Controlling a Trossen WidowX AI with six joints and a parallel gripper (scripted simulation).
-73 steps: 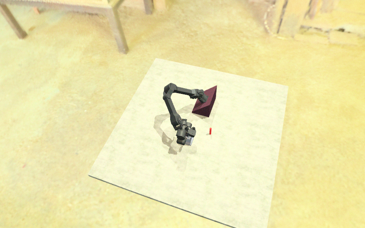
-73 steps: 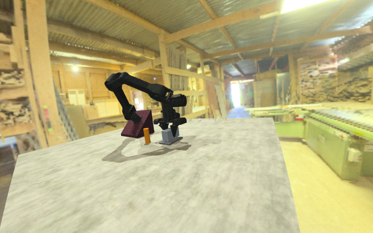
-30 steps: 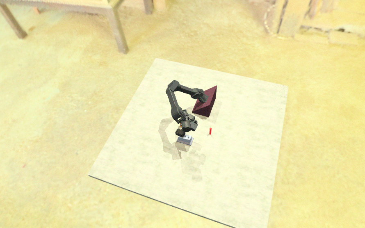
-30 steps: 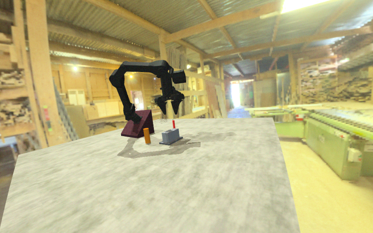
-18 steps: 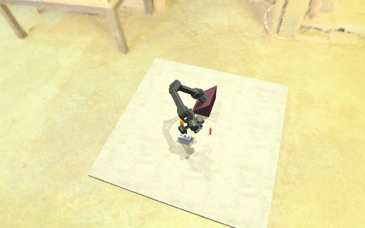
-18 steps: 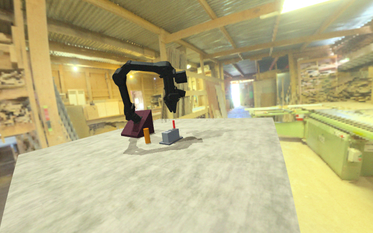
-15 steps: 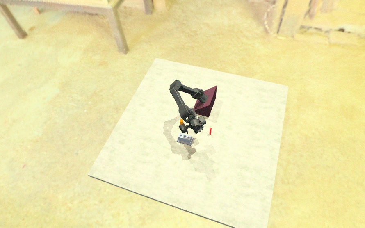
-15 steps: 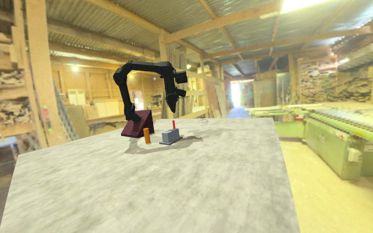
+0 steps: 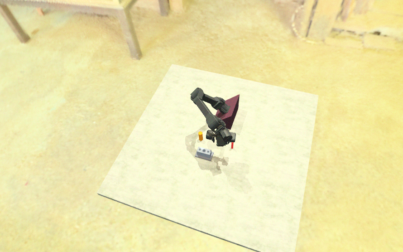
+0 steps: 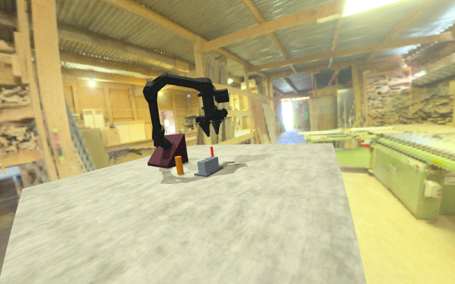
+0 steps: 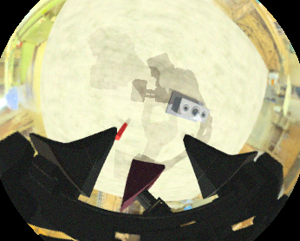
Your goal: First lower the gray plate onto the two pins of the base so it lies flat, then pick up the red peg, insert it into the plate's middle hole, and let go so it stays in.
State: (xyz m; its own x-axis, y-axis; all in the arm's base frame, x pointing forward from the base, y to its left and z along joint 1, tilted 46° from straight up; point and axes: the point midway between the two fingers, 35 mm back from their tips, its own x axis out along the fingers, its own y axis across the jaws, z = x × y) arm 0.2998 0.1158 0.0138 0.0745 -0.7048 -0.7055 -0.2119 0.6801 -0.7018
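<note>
Now: the red peg 80 mm behind my gripper tip, 60 mm to the left of it and 110 mm below it. From my gripper tip the other things lie so: gray plate (50 mm ahead, 110 mm to the right, 100 mm below); then orange cylinder (60 mm behind, 180 mm to the right, 110 mm below); then gray base (50 mm ahead, 110 mm to the right, 140 mm below).
</note>
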